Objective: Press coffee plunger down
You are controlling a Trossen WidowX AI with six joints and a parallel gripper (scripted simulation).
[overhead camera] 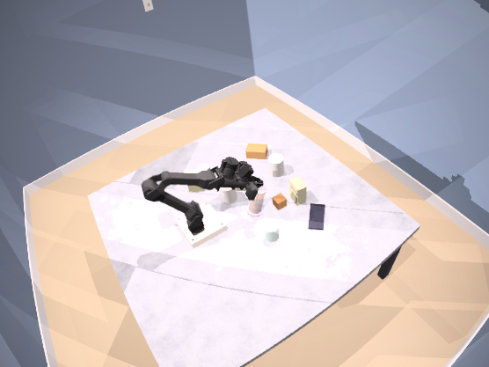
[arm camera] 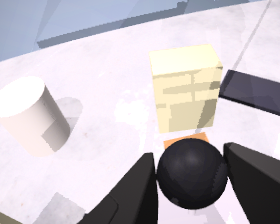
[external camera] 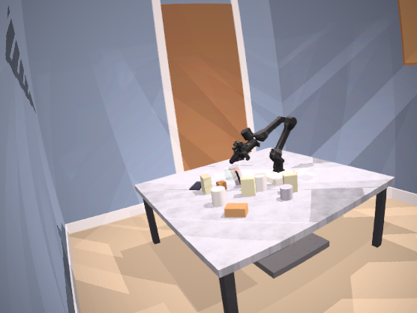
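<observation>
Right now the coffee press is 9 cm below my gripper tip, 2 cm to the left of it and 2 cm behind it. The rest, counted from my gripper tip: orange cube 15 cm below, 7 cm ahead, 3 cm to the right; then orange box 34 cm to the left, 20 cm ahead, 15 cm below; then dark flat block 21 cm to the right, 17 cm below, 16 cm ahead.
</observation>
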